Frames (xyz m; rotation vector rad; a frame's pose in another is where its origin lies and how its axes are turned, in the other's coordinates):
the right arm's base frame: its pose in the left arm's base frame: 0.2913 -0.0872 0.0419 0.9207 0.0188 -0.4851
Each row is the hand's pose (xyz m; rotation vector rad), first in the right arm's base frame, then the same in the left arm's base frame.
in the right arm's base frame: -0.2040 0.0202 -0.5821 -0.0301 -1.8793 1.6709
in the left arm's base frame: 0.2271 0.4501 -0.2548 -0.0834 -2.2238 0.4110
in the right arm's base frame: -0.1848 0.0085 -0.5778 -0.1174 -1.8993 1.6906
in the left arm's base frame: 0.2387 0.4334 -0.2652 -0.1715 -2.2110 0.4232
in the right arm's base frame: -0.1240 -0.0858 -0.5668 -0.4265 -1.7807 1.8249
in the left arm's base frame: 0.2522 0.3533 -0.3434 -0.4022 -2.0425 0.5764
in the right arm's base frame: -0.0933 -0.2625 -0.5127 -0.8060 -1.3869 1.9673
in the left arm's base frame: 0.1969 0.2103 -0.4511 -0.5796 -1.6572 0.8142
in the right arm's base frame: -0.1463 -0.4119 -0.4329 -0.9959 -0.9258 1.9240
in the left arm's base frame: 0.0734 0.0944 -0.5040 -0.5559 -1.2402 0.9190
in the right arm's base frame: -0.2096 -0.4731 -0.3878 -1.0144 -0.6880 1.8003
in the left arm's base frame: -0.0167 0.0538 -0.5089 -0.4635 -1.0145 0.8912
